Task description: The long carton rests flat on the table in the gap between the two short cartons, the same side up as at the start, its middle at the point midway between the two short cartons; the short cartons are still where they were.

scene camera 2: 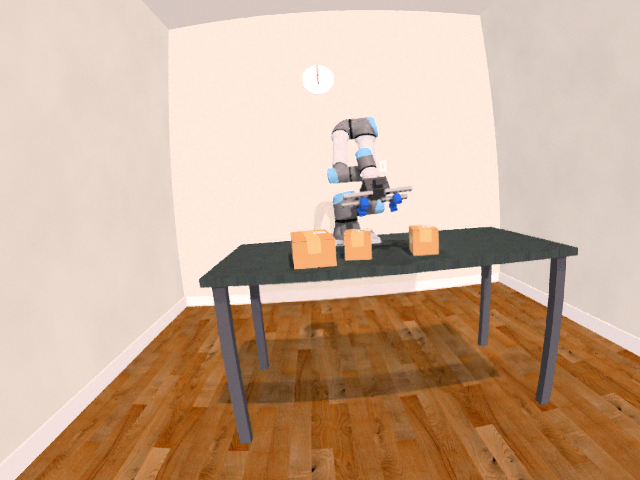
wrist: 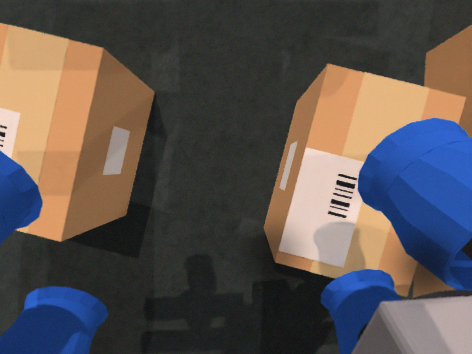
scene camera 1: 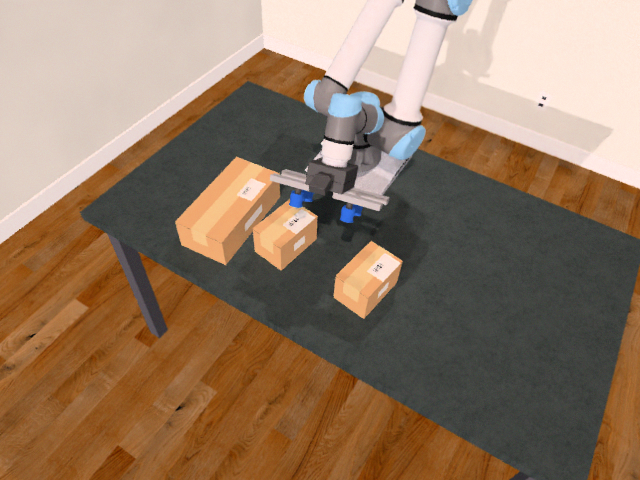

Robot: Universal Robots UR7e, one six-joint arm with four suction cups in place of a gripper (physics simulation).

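Seen in the pictures: end effector, tool point: (scene camera 2: pixel 380 208) (wrist: pixel 209 252) (scene camera 1: pixel 325 209); arm's base, origin of the base link: (scene camera 1: pixel 358 156).
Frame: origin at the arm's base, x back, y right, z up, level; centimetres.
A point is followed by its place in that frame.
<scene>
The long carton (scene camera 1: pixel 219 209) {x -48.4, y 21.5, z 7.8 cm} (scene camera 2: pixel 312 250) {x -58.0, y 22.5, z 4.0 cm} (wrist: pixel 450 65) {x -55.1, y 14.3, z 1.0 cm} lies flat on the table (scene camera 1: pixel 491 320) {x -39.7, y -56.8, z -2.2 cm} (scene camera 2: pixel 485 242) {x -40.7, y -57.5, z -2.2 cm} (wrist: pixel 215 100) {x -52.2, y -9.6, z -2.3 cm}, beside the left short carton and outside the gap. The left short carton (scene camera 1: pixel 271 235) {x -49.6, y 4.1, z 7.9 cm} (scene camera 2: pixel 357 245) {x -51.0, y 5.0, z 3.3 cm} (wrist: pixel 345 120) {x -48.0, y 1.3, z 7.8 cm} and the right short carton (scene camera 1: pixel 354 276) {x -51.1, y -21.1, z 7.8 cm} (scene camera 2: pixel 423 241) {x -54.0, y -20.8, z 3.1 cm} (wrist: pixel 35 75) {x -51.0, y -22.1, z 7.8 cm} stand flat, their labels on top. Left and right are as in the scene views; the wrist view swaps them. My gripper (scene camera 1: pixel 322 206) {x -40.9, y -7.4, z 15.9 cm} (scene camera 2: pixel 378 204) {x -40.9, y -7.4, z 15.9 cm} is open, with nothing on its four blue cups. It hangs tilted above the table, behind the short cartons. In the wrist view the cups hide parts of both short cartons.
The arm's base plate (scene camera 1: pixel 385 173) {x -3.7, y -11.3, z 0.3 cm} is behind the gripper. The long carton stands close to the left short carton, with a narrow space between them. A wider stretch of table lies between the two short cartons. The front table edge runs near the cartons.
</scene>
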